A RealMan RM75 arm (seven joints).
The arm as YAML. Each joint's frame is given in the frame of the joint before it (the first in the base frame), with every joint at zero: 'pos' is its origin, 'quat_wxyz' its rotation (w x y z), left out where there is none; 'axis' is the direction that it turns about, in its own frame. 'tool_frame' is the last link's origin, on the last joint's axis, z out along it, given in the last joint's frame.
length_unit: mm
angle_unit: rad
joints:
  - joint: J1
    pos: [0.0, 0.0, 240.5]
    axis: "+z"
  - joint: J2
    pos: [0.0, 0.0, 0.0]
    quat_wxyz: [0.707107, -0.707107, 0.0, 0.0]
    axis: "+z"
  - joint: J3
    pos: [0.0, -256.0, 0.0]
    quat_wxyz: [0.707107, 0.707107, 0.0, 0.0]
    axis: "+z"
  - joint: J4
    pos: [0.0, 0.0, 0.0]
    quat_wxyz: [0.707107, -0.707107, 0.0, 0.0]
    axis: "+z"
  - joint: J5
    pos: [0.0, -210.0, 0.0]
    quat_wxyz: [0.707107, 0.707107, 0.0, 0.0]
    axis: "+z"
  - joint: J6
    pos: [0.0, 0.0, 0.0]
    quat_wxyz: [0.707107, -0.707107, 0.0, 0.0]
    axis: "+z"
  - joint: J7
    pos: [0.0, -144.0, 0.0]
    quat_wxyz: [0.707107, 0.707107, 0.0, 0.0]
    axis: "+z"
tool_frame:
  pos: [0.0, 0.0, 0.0]
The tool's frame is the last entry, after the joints.
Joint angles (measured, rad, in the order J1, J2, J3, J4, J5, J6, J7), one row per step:
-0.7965, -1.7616, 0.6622, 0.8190, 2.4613, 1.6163, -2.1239
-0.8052, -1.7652, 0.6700, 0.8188, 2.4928, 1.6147, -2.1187
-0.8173, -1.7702, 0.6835, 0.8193, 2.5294, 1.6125, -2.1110
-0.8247, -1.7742, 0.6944, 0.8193, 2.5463, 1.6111, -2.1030
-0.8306, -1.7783, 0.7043, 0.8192, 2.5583, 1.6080, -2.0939
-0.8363, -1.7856, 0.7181, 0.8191, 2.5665, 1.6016, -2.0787
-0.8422, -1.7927, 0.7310, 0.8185, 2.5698, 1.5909, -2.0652
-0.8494, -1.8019, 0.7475, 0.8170, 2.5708, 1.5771, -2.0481
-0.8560, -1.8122, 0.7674, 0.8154, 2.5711, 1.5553, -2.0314
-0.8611, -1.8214, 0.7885, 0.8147, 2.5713, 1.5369, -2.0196
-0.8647, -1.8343, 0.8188, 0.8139, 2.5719, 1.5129, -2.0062
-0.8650, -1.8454, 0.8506, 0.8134, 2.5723, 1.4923, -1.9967
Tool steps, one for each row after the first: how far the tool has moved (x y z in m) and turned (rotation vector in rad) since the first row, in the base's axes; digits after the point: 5 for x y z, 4 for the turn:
-0.00045, 0.00074, -0.00221, -0.0143, 0.0328, -0.0013
0.00008, 0.00204, -0.00525, -0.0336, 0.0747, -0.0081
0.00124, 0.00293, -0.00787, -0.0472, 0.0980, -0.0183
0.00239, 0.00385, -0.01040, -0.0579, 0.1170, -0.0302
0.00418, 0.00497, -0.01474, -0.0708, 0.1363, -0.0507
0.00657, 0.00685, -0.01886, -0.0777, 0.1511, -0.0720
0.00988, 0.00915, -0.02443, -0.0863, 0.1668, -0.1000
0.01306, 0.01214, -0.03050, -0.0901, 0.1855, -0.1295
0.01584, 0.01440, -0.03621, -0.0956, 0.2032, -0.1538
0.01835, 0.01636, -0.04439, -0.1050, 0.2269, -0.1821
0.01954, 0.01716, -0.05203, -0.1166, 0.2500, -0.2044

